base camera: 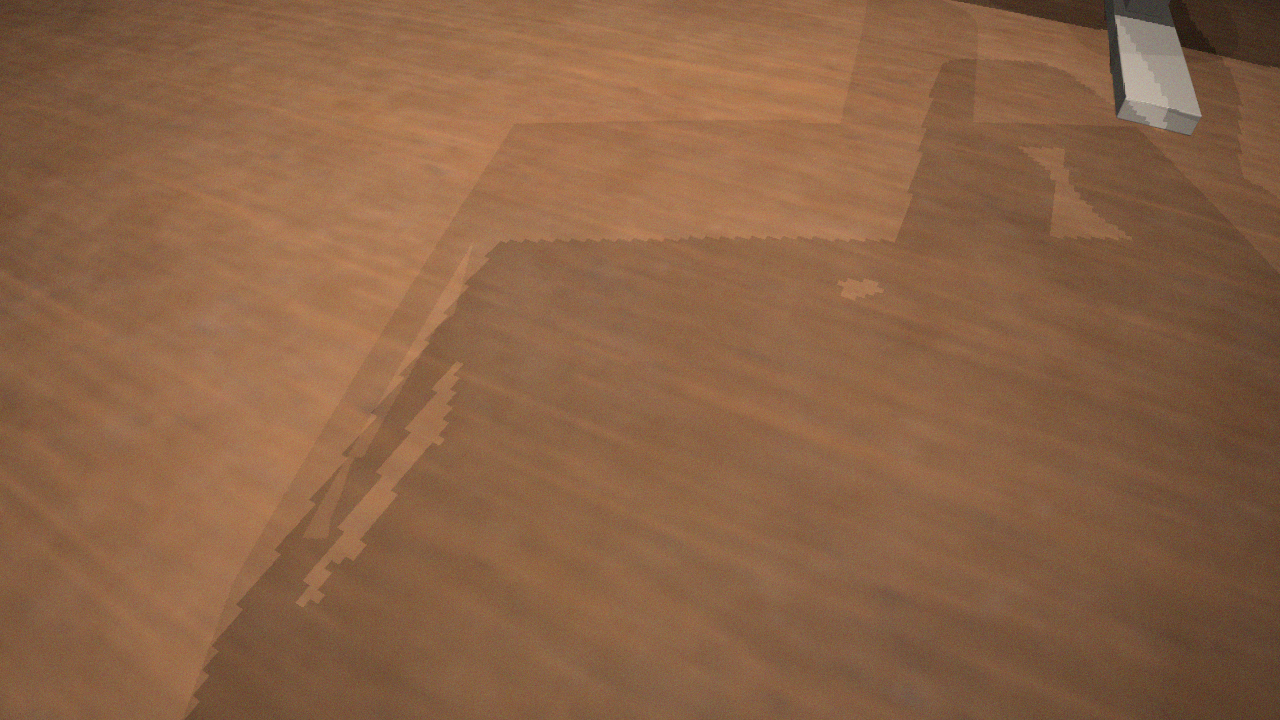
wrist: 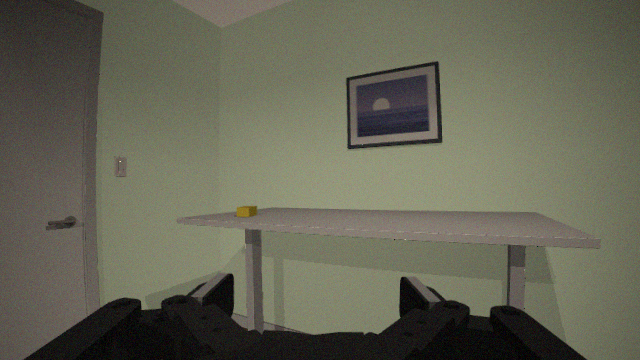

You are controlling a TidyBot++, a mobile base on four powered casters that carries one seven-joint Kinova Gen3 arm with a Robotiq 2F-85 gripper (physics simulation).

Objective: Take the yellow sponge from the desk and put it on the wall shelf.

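Note:
The yellow sponge (wrist: 246, 211) is a small block on the left part of the desk (wrist: 400, 222), near its front edge, in the wrist view. The desk has a pale top and grey legs, and stands against a green wall. My gripper (wrist: 316, 294) is open, with its fingers wide apart at the bottom of the wrist view. It is well back from the desk and apart from the sponge. The wall shelf does not show in either view.
A desk foot (base camera: 1159, 76) stands on the wooden floor (base camera: 268, 223) at the upper right of the base camera view, with shadows nearby. In the wrist view a door (wrist: 45, 125) is at the left, a light switch (wrist: 120, 166) beside it, and a framed picture (wrist: 394, 105) hangs above the desk.

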